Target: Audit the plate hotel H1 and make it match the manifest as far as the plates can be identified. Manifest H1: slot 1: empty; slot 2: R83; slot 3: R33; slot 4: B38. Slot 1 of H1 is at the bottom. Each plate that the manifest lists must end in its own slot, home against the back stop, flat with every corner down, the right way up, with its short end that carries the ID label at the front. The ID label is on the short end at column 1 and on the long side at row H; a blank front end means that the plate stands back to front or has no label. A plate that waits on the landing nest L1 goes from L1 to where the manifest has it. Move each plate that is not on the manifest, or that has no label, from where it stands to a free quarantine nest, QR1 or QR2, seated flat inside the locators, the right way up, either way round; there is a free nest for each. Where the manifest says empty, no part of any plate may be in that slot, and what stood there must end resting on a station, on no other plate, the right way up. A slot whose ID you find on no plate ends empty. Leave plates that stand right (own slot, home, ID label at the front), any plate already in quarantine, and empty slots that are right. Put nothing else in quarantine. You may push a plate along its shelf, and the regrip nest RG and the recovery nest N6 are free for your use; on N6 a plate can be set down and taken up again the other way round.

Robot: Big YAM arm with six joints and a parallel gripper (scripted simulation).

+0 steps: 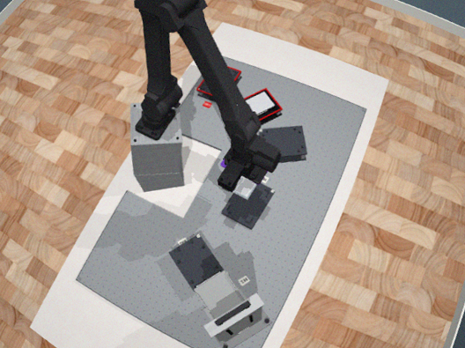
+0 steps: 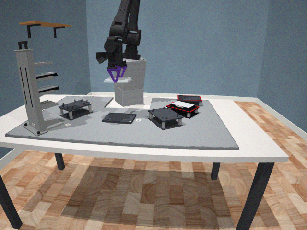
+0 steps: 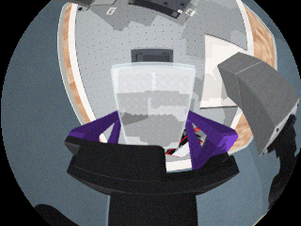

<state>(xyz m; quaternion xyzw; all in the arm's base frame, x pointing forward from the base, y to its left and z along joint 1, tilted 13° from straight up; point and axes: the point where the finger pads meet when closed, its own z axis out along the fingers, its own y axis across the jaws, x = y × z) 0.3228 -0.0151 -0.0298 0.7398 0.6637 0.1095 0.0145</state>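
My gripper is now 21 cm above the flat pad N6. From my hand the other things lie so: regrip nest RG: 5 cm behind, 28 cm to the right, 16 cm below; then landing nest L1: 3 cm ahead, 25 cm to the left, 17 cm below; then white plate: right at my hand.
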